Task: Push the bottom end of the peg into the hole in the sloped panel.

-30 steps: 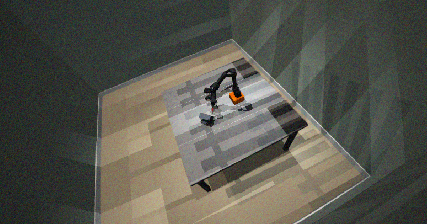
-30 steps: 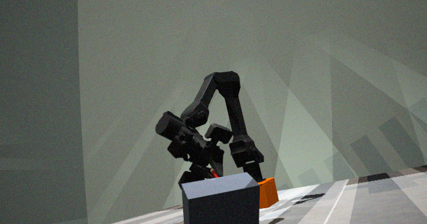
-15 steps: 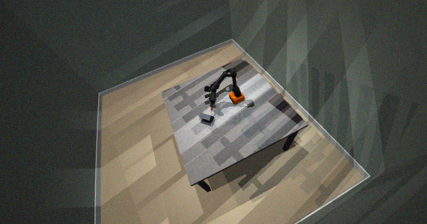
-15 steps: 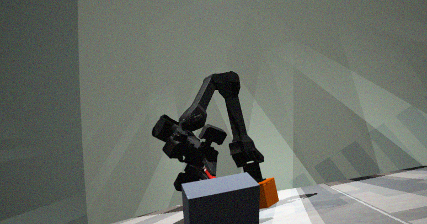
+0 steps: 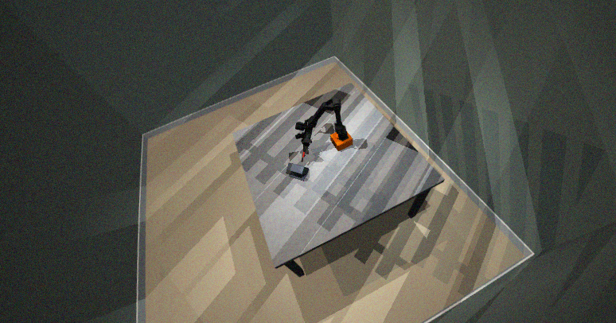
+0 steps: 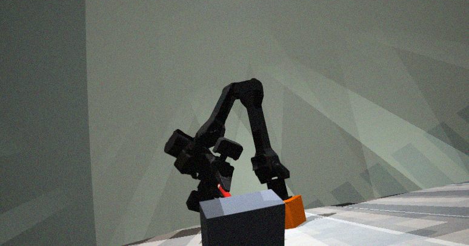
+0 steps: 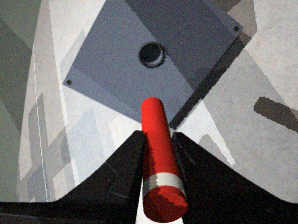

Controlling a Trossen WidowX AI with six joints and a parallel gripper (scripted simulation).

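My gripper tip is now 9 cm short of the grey panel block, 8 cm to the right of it and 7 cm above it. The rest, counted from my gripper tip: round red peg: 1 cm behind, 1 cm to the right, 1 cm above.
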